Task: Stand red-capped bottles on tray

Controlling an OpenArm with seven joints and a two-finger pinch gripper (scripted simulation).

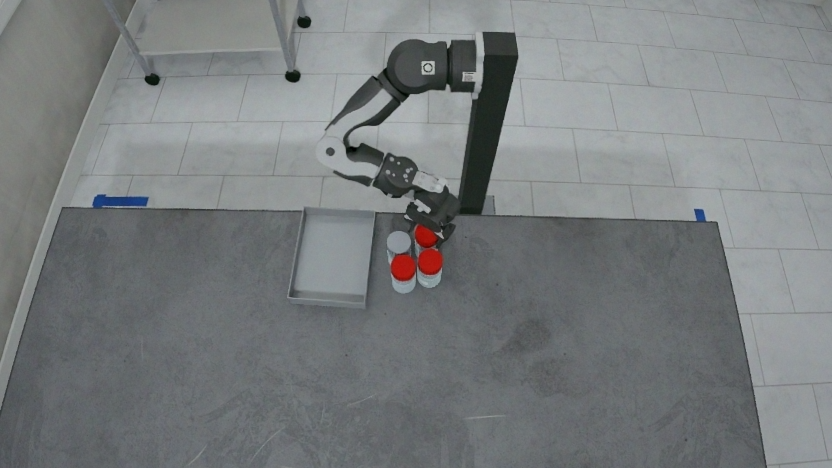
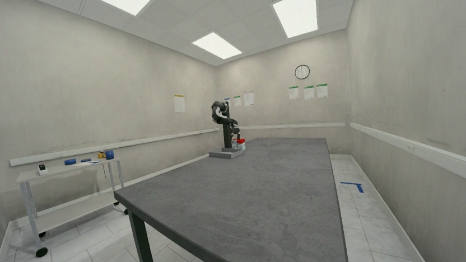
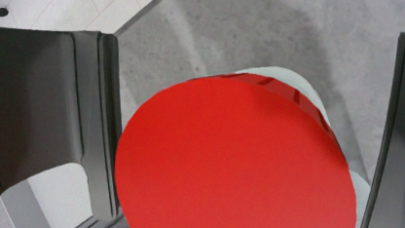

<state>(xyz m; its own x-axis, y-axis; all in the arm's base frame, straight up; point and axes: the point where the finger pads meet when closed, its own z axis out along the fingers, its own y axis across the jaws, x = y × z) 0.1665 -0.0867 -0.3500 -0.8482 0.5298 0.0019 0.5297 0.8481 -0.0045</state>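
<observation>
My hand is 7 cm to the left of the grey-capped bottle, 5 cm above it and 3 cm short of it. The rest, counted from my hand: grey tray 23 cm to the right, 8 cm below, 3 cm ahead.
</observation>
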